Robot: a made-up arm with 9 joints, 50 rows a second.
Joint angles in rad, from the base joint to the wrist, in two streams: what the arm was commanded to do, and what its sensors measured. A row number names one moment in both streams.
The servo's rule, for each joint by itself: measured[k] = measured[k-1] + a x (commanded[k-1-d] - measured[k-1]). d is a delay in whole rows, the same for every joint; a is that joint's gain. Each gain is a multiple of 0.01, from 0.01 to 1. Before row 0 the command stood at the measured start. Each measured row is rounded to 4 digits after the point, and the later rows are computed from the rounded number. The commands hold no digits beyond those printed.
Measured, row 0: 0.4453, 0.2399, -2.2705, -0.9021, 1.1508, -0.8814, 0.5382, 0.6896, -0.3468
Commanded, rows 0 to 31: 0.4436, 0.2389, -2.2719, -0.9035, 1.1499, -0.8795, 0.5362, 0.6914, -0.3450; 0.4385, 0.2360, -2.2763, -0.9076, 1.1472, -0.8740, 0.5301, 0.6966, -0.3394; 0.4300, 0.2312, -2.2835, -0.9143, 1.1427, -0.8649, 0.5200, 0.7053, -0.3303; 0.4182, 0.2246, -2.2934, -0.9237, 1.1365, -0.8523, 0.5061, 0.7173, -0.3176; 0.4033, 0.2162, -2.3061, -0.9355, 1.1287, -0.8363, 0.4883, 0.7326, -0.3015; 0.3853, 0.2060, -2.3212, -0.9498, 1.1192, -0.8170, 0.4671, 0.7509, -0.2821; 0.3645, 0.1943, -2.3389, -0.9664, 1.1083, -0.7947, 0.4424, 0.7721, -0.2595; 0.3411, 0.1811, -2.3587, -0.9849, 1.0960, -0.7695, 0.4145, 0.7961, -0.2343; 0.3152, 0.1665, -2.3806, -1.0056, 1.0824, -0.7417, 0.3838, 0.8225, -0.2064; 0.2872, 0.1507, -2.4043, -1.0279, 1.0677, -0.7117, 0.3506, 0.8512, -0.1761; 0.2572, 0.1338, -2.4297, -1.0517, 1.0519, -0.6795, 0.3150, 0.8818, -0.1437; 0.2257, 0.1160, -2.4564, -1.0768, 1.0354, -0.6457, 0.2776, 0.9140, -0.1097; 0.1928, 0.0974, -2.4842, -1.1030, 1.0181, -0.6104, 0.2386, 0.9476, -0.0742; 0.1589, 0.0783, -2.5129, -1.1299, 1.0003, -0.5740, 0.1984, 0.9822, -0.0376; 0.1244, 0.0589, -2.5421, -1.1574, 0.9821, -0.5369, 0.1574, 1.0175, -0.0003; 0.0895, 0.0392, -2.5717, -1.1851, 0.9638, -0.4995, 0.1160, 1.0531, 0.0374; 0.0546, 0.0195, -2.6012, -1.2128, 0.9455, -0.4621, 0.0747, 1.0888, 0.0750; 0.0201, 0.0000, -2.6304, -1.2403, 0.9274, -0.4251, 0.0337, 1.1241, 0.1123; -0.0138, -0.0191, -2.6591, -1.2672, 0.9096, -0.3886, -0.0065, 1.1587, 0.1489; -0.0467, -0.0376, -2.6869, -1.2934, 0.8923, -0.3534, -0.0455, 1.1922, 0.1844; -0.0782, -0.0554, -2.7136, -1.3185, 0.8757, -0.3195, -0.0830, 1.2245, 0.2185; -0.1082, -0.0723, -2.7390, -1.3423, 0.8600, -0.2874, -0.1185, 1.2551, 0.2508; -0.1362, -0.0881, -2.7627, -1.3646, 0.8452, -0.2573, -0.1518, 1.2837, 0.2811; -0.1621, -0.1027, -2.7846, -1.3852, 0.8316, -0.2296, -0.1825, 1.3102, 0.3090; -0.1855, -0.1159, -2.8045, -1.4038, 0.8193, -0.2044, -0.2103, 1.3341, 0.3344; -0.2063, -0.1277, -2.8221, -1.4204, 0.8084, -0.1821, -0.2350, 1.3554, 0.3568; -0.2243, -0.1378, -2.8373, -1.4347, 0.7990, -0.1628, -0.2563, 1.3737, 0.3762; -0.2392, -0.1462, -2.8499, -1.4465, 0.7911, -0.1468, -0.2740, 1.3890, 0.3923; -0.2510, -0.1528, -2.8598, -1.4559, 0.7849, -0.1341, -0.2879, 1.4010, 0.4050; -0.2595, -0.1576, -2.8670, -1.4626, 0.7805, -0.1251, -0.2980, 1.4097, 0.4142; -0.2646, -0.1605, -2.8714, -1.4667, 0.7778, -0.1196, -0.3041, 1.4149, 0.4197; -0.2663, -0.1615, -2.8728, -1.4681, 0.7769, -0.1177, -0.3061, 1.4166, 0.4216
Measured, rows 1 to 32: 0.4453, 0.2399, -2.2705, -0.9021, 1.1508, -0.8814, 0.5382, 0.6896, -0.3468; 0.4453, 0.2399, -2.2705, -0.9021, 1.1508, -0.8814, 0.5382, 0.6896, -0.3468; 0.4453, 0.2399, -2.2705, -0.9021, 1.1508, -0.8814, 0.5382, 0.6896, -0.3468; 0.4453, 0.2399, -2.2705, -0.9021, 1.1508, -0.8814, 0.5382, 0.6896, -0.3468; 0.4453, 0.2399, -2.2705, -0.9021, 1.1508, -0.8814, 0.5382, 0.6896, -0.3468; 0.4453, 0.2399, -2.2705, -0.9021, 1.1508, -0.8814, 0.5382, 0.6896, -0.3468; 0.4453, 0.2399, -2.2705, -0.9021, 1.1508, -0.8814, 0.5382, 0.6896, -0.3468; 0.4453, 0.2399, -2.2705, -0.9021, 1.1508, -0.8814, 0.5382, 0.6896, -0.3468; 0.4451, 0.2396, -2.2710, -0.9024, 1.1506, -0.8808, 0.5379, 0.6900, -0.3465; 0.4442, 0.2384, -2.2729, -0.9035, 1.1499, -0.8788, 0.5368, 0.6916, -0.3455; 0.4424, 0.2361, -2.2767, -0.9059, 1.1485, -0.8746, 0.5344, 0.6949, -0.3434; 0.4393, 0.2324, -2.2827, -0.9098, 1.1461, -0.8679, 0.5304, 0.7003, -0.3398; 0.4346, 0.2272, -2.2911, -0.9155, 1.1426, -0.8584, 0.5245, 0.7081, -0.3344; 0.4282, 0.2204, -2.3019, -0.9230, 1.1379, -0.8460, 0.5165, 0.7184, -0.3271; 0.4199, 0.2120, -2.3152, -0.9325, 1.1320, -0.8306, 0.5061, 0.7313, -0.3176; 0.4097, 0.2021, -2.3309, -0.9440, 1.1248, -0.8123, 0.4933, 0.7469, -0.3059; 0.3974, 0.1907, -2.3488, -0.9576, 1.1163, -0.7911, 0.4780, 0.7650, -0.2920; 0.3831, 0.1779, -2.3688, -0.9731, 1.1066, -0.7673, 0.4602, 0.7857, -0.2758; 0.3667, 0.1638, -2.3907, -0.9904, 1.0957, -0.7410, 0.4399, 0.8088, -0.2573; 0.3484, 0.1485, -2.4144, -1.0094, 1.0836, -0.7124, 0.4172, 0.8340, -0.2366; 0.3282, 0.1321, -2.4395, -1.0300, 1.0705, -0.6818, 0.3922, 0.8613, -0.2139; 0.3062, 0.1149, -2.4659, -1.0520, 1.0565, -0.6495, 0.3651, 0.8903, -0.1892; 0.2826, 0.0970, -2.4933, -1.0752, 1.0416, -0.6157, 0.3360, 0.9208, -0.1628; 0.2575, 0.0785, -2.5215, -1.0994, 1.0260, -0.5808, 0.3052, 0.9526, -0.1348; 0.2311, 0.0596, -2.5502, -1.1243, 1.0099, -0.5452, 0.2729, 0.9853, -0.1054; 0.2037, 0.0405, -2.5791, -1.1498, 0.9934, -0.5092, 0.2394, 1.0186, -0.0749; 0.1754, 0.0214, -2.6079, -1.1756, 0.9766, -0.4730, 0.2050, 1.0522, -0.0436; 0.1465, 0.0025, -2.6363, -1.2015, 0.9597, -0.4371, 0.1699, 1.0858, -0.0117; 0.1173, -0.0160, -2.6641, -1.2272, 0.9429, -0.4018, 0.1345, 1.1191, 0.0205; 0.0880, -0.0340, -2.6911, -1.2525, 0.9263, -0.3675, 0.0991, 1.1517, 0.0527; 0.0589, -0.0513, -2.7169, -1.2772, 0.9101, -0.3344, 0.0640, 1.1834, 0.0847; 0.0302, -0.0677, -2.7413, -1.3010, 0.8944, -0.3030, 0.0295, 1.2138, 0.1161
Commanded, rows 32 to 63: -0.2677, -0.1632, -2.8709, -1.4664, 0.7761, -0.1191, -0.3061, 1.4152, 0.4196; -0.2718, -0.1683, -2.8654, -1.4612, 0.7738, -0.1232, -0.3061, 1.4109, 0.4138; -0.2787, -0.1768, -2.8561, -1.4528, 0.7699, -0.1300, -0.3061, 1.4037, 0.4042; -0.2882, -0.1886, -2.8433, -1.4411, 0.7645, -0.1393, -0.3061, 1.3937, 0.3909; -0.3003, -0.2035, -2.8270, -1.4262, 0.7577, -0.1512, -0.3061, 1.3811, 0.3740; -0.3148, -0.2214, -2.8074, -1.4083, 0.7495, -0.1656, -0.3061, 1.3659, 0.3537; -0.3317, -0.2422, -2.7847, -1.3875, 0.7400, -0.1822, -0.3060, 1.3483, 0.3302; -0.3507, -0.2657, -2.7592, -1.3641, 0.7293, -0.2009, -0.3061, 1.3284, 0.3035; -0.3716, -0.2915, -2.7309, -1.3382, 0.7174, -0.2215, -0.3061, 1.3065, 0.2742; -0.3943, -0.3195, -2.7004, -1.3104, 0.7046, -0.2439, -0.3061, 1.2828, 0.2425; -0.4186, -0.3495, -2.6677, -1.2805, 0.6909, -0.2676, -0.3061, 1.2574, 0.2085; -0.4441, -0.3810, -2.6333, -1.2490, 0.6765, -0.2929, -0.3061, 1.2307, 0.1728; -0.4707, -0.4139, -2.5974, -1.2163, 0.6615, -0.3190, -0.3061, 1.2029, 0.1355; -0.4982, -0.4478, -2.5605, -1.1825, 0.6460, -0.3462, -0.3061, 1.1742, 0.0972; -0.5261, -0.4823, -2.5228, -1.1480, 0.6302, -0.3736, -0.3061, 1.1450, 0.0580; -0.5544, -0.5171, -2.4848, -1.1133, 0.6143, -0.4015, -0.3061, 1.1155, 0.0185; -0.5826, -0.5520, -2.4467, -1.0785, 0.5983, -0.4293, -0.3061, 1.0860, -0.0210; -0.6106, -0.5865, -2.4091, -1.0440, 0.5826, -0.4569, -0.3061, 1.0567, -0.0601; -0.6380, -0.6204, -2.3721, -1.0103, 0.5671, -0.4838, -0.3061, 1.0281, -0.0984; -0.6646, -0.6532, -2.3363, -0.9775, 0.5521, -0.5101, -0.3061, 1.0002, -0.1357; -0.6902, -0.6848, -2.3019, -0.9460, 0.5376, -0.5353, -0.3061, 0.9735, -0.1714; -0.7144, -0.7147, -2.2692, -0.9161, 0.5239, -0.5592, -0.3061, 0.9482, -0.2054; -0.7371, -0.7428, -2.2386, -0.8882, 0.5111, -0.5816, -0.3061, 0.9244, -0.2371; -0.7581, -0.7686, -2.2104, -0.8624, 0.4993, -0.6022, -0.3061, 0.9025, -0.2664; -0.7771, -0.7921, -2.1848, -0.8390, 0.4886, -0.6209, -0.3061, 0.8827, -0.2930; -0.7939, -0.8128, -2.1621, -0.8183, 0.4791, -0.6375, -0.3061, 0.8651, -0.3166; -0.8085, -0.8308, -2.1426, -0.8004, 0.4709, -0.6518, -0.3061, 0.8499, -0.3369; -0.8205, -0.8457, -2.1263, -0.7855, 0.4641, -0.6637, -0.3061, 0.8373, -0.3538; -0.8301, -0.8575, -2.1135, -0.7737, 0.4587, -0.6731, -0.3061, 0.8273, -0.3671; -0.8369, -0.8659, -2.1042, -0.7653, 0.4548, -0.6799, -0.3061, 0.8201, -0.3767; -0.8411, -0.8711, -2.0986, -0.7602, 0.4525, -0.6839, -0.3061, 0.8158, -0.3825; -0.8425, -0.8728, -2.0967, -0.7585, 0.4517, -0.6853, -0.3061, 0.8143, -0.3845
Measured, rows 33 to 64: 0.0022, -0.0831, -2.7641, -1.3236, 0.8794, -0.2734, -0.0041, 1.2427, 0.1467; -0.0249, -0.0974, -2.7850, -1.3449, 0.8652, -0.2460, -0.0364, 1.2697, 0.1761; -0.0508, -0.1103, -2.8038, -1.3647, 0.8520, -0.2210, -0.0672, 1.2947, 0.2041; -0.0753, -0.1218, -2.8204, -1.3827, 0.8398, -0.1987, -0.0962, 1.3173, 0.2304; -0.0981, -0.1317, -2.8346, -1.3988, 0.8288, -0.1793, -0.1230, 1.3374, 0.2548; -0.1191, -0.1400, -2.8463, -1.4128, 0.8191, -0.1630, -0.1475, 1.3548, 0.2771; -0.1380, -0.1466, -2.8553, -1.4247, 0.8108, -0.1500, -0.1694, 1.3692, 0.2971; -0.1547, -0.1514, -2.8616, -1.4342, 0.8040, -0.1403, -0.1885, 1.3806, 0.3145; -0.1694, -0.1552, -2.8649, -1.4413, 0.7984, -0.1339, -0.2050, 1.3889, 0.3292; -0.1827, -0.1594, -2.8651, -1.4457, 0.7935, -0.1307, -0.2192, 1.3942, 0.3410; -0.1952, -0.1650, -2.8619, -1.4473, 0.7888, -0.1305, -0.2314, 1.3965, 0.3498; -0.2073, -0.1726, -2.8552, -1.4459, 0.7839, -0.1331, -0.2419, 1.3958, 0.3556; -0.2194, -0.1825, -2.8450, -1.4416, 0.7787, -0.1385, -0.2509, 1.3923, 0.3582; -0.2318, -0.1949, -2.8315, -1.4343, 0.7729, -0.1466, -0.2586, 1.3860, 0.3576; -0.2448, -0.2100, -2.8147, -1.4240, 0.7663, -0.1573, -0.2652, 1.3770, 0.3538; -0.2586, -0.2278, -2.7947, -1.4108, 0.7589, -0.1704, -0.2709, 1.3653, 0.3468; -0.2733, -0.2482, -2.7717, -1.3948, 0.7506, -0.1857, -0.2758, 1.3512, 0.3366; -0.2890, -0.2710, -2.7460, -1.3762, 0.7414, -0.2032, -0.2800, 1.3348, 0.3234; -0.3058, -0.2961, -2.7178, -1.3551, 0.7313, -0.2225, -0.2837, 1.3162, 0.3073; -0.3238, -0.3233, -2.6874, -1.3318, 0.7203, -0.2436, -0.2868, 1.2957, 0.2885; -0.3429, -0.3523, -2.6550, -1.3064, 0.7085, -0.2662, -0.2895, 1.2734, 0.2671; -0.3631, -0.3829, -2.6210, -1.2791, 0.6960, -0.2902, -0.2918, 1.2496, 0.2433; -0.3843, -0.4147, -2.5856, -1.2503, 0.6828, -0.3152, -0.2938, 1.2245, 0.2174; -0.4064, -0.4475, -2.5493, -1.2202, 0.6691, -0.3411, -0.2955, 1.1983, 0.1896; -0.4293, -0.4809, -2.5124, -1.1890, 0.6549, -0.3676, -0.2970, 1.1713, 0.1601; -0.4529, -0.5147, -2.4752, -1.1571, 0.6404, -0.3944, -0.2983, 1.1438, 0.1293; -0.4770, -0.5485, -2.4381, -1.1248, 0.6257, -0.4212, -0.2994, 1.1160, 0.0974; -0.5014, -0.5820, -2.4015, -1.0924, 0.6110, -0.4479, -0.3003, 1.0882, 0.0648; -0.5259, -0.6149, -2.3656, -1.0602, 0.5963, -0.4741, -0.3011, 1.0607, 0.0317; -0.5504, -0.6468, -2.3309, -1.0285, 0.5818, -0.4996, -0.3018, 1.0337, -0.0015; -0.5747, -0.6775, -2.2977, -0.9976, 0.5677, -0.5242, -0.3024, 1.0075, -0.0345; -0.5985, -0.7067, -2.2663, -0.9679, 0.5540, -0.5476, -0.3029, 0.9823, -0.0670
